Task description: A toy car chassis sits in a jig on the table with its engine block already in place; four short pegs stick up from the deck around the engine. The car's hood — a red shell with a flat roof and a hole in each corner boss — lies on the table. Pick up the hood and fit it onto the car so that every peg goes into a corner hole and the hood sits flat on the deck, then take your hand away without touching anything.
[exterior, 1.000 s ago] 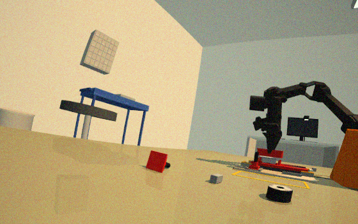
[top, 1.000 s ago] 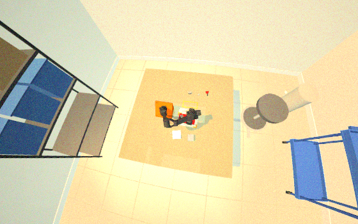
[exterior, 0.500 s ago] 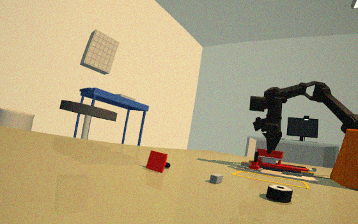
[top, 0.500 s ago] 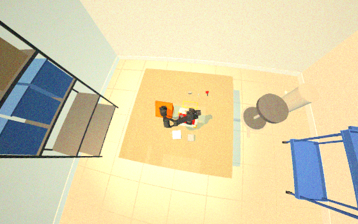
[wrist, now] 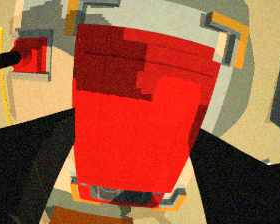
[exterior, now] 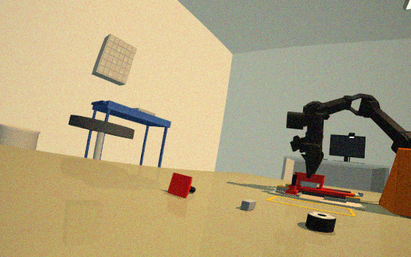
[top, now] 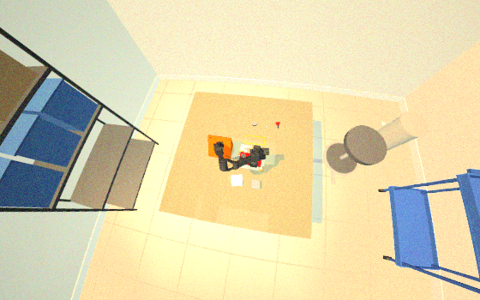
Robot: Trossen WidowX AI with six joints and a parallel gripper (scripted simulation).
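The red hood is 1 cm above my gripper tip.
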